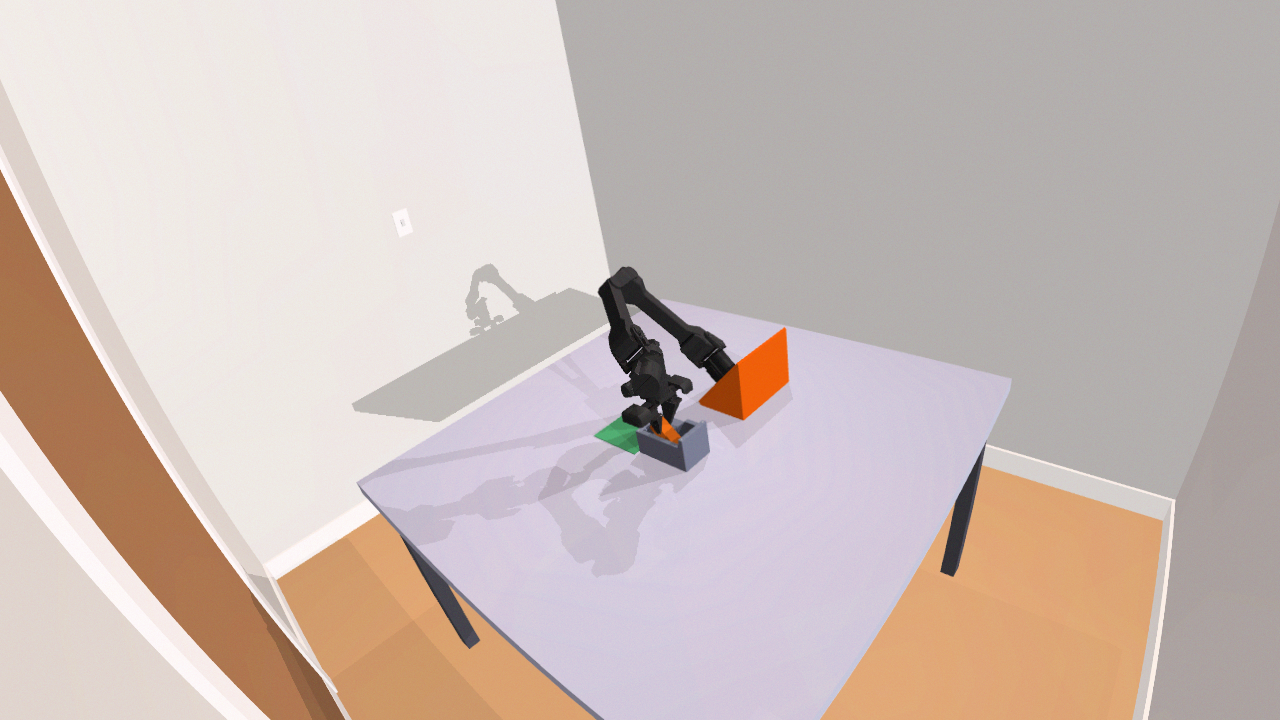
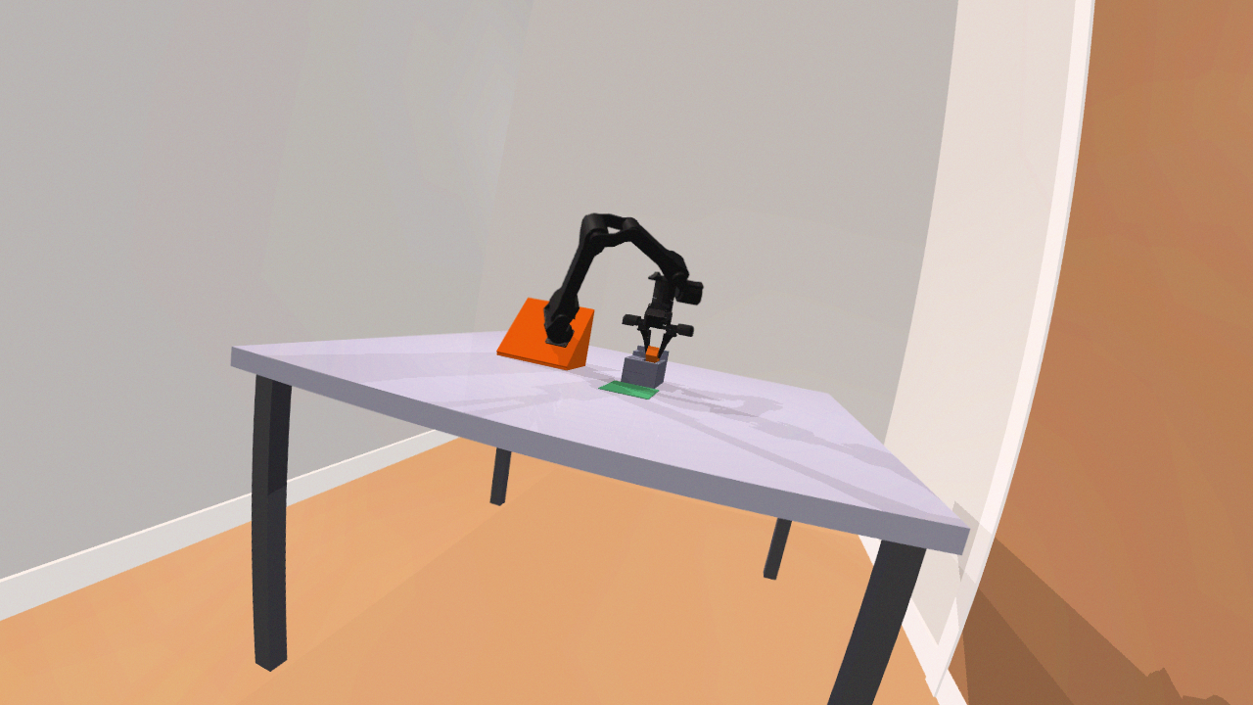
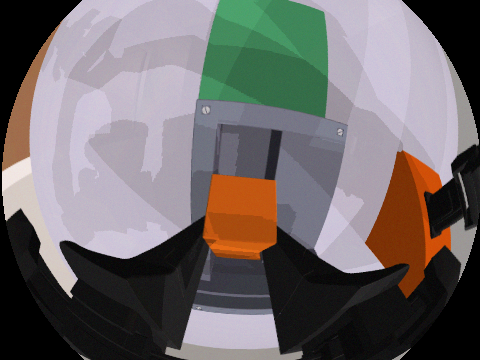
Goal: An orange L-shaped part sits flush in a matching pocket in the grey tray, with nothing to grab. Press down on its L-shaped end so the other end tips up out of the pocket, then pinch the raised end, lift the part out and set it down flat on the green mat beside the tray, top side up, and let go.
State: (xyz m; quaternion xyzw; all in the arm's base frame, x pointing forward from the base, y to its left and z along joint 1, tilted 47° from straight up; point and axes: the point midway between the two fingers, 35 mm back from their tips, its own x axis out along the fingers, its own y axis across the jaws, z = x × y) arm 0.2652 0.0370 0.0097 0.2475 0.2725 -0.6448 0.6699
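My gripper tip is now 150 mm to the left of the green mat, 90 mm above it and 10 mm past it. From my gripper tip the other things lie so: orange L-shaped part: 30 mm to the left, 30 mm below, 20 mm behind.
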